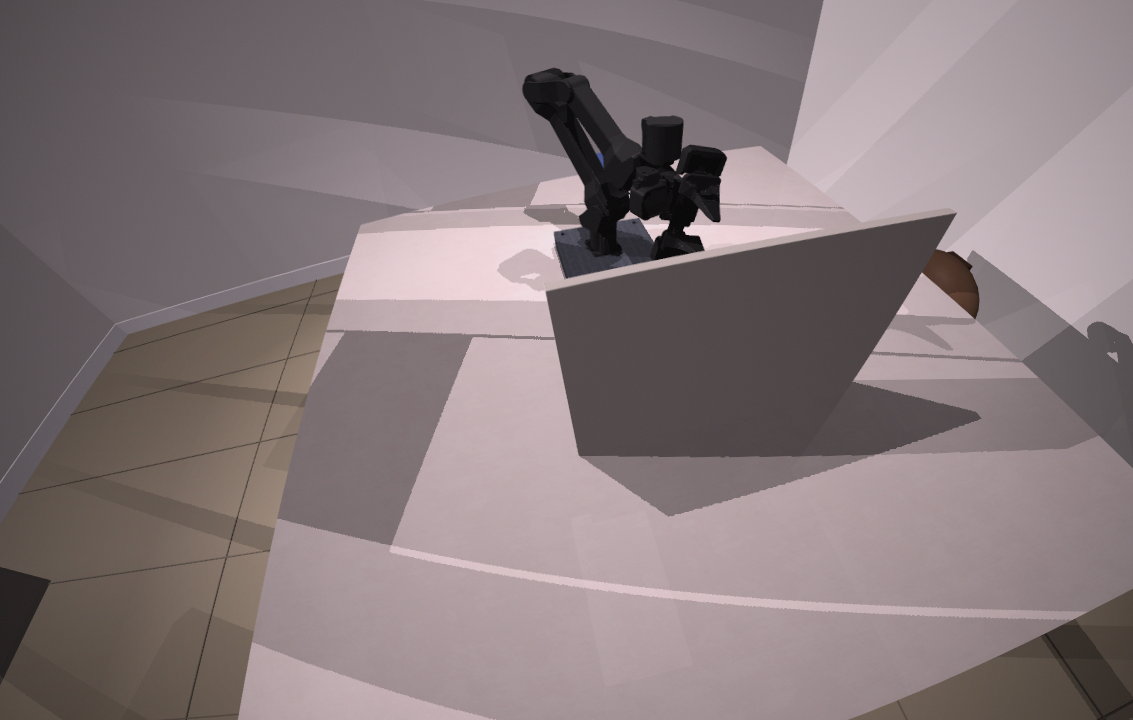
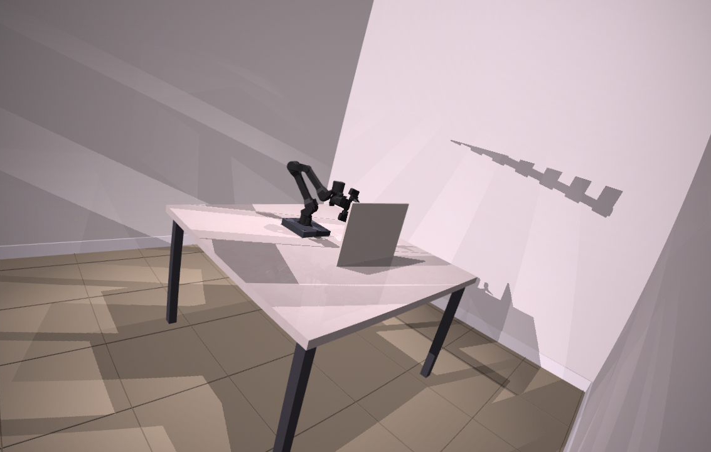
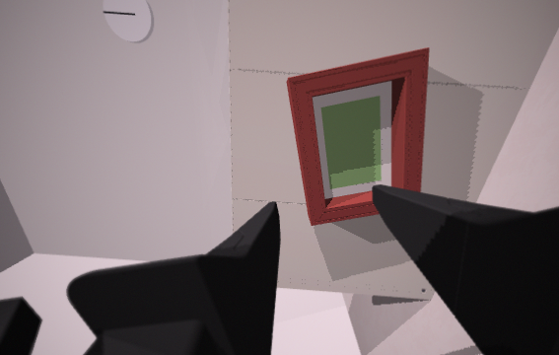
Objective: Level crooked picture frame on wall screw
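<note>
The picture frame lies 12 cm ahead of my gripper tip, 6 cm below it and 3 cm to the right of it. From my gripper tip the other things lie so: wall panel 13 cm ahead, 7 cm below, 2 cm to the right.
</note>
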